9 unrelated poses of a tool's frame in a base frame.
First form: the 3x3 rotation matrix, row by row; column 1 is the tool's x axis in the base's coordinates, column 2 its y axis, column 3 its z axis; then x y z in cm. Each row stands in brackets.
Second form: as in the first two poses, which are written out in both.
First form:
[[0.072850, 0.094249, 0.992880], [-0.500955, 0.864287, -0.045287], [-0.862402, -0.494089, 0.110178]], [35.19, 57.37, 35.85]
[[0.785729, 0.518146, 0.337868], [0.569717, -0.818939, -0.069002], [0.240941, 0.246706, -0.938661]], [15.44, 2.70, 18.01]
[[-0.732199, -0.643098, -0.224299], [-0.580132, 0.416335, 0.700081], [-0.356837, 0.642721, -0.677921]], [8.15, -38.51, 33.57]
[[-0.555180, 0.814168, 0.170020], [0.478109, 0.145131, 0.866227], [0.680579, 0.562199, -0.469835]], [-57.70, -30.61, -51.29]
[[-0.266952, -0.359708, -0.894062], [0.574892, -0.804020, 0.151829], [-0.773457, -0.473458, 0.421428]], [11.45, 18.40, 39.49]
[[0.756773, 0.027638, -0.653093], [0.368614, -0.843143, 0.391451], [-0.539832, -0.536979, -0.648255]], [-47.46, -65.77, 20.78]
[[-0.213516, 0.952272, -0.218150], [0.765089, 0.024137, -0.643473], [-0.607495, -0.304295, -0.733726]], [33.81, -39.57, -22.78]
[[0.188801, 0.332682, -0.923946], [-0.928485, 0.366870, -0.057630], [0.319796, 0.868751, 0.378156]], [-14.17, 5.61, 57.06]
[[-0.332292, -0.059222, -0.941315], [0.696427, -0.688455, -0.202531], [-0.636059, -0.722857, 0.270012]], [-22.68, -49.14, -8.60]
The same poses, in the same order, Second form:
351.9, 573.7, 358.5, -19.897, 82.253, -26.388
154.4, 27.0, 180.1, 160.925, 49.407, 26.287
81.5, -385.1, 335.7, -63.889, 147.625, 70.134
-577.0, -306.1, -512.9, -71.275, -119.693, -78.784
114.5, 184.0, 394.9, -80.482, -15.523, 120.295
-474.6, -657.7, 207.8, -140.028, -17.082, 51.427
338.1, -395.7, -227.8, 101.313, 116.299, -55.912
-141.7, 56.1, 570.6, 42.589, -57.179, -57.980
-226.8, -491.4, -86.0, -81.305, -47.699, 118.076

